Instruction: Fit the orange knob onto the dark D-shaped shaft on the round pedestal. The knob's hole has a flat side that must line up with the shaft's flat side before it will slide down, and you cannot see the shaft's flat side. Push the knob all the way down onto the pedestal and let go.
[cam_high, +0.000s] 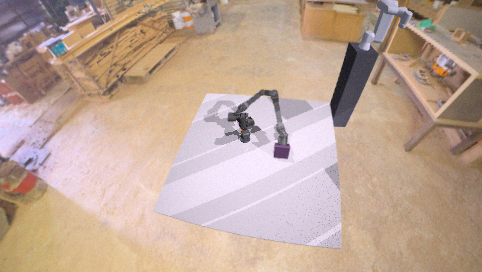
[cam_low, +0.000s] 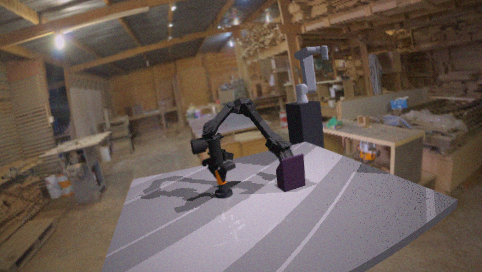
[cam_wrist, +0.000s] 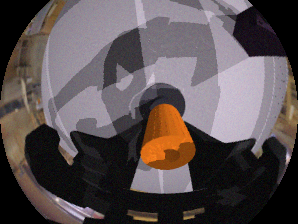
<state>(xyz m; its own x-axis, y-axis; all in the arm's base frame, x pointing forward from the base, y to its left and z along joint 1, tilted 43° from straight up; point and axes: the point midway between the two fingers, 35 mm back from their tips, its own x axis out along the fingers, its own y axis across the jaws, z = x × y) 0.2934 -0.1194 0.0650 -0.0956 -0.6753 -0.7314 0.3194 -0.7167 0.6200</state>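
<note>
The dark round pedestal lies 40 mm below my gripper tip. From my gripper tip the other things lie so: orange knob 20 mm above.
</note>
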